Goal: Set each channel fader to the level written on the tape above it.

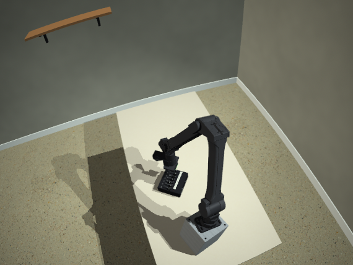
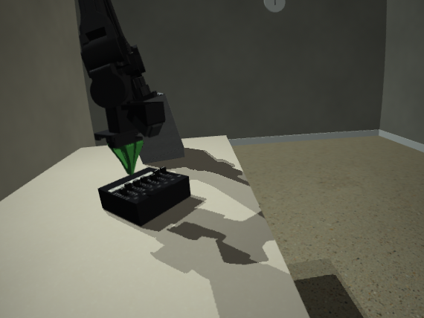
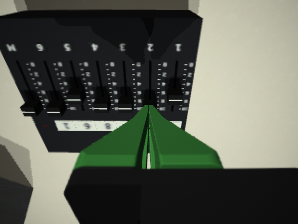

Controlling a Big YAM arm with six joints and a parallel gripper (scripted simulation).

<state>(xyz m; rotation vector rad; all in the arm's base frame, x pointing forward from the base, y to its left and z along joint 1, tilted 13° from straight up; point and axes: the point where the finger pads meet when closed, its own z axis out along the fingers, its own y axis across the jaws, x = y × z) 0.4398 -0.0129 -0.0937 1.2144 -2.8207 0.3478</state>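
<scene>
The channel 2 fader lies 40 mm below my hand, 10 mm to the right of it and 10 mm behind it. From my hand the other things lie so: master fader cap: 90 mm behind, 60 mm to the left, 40 mm below; then channel 1 fader cap: 40 mm below, 20 mm to the right, 10 mm ahead.
</scene>
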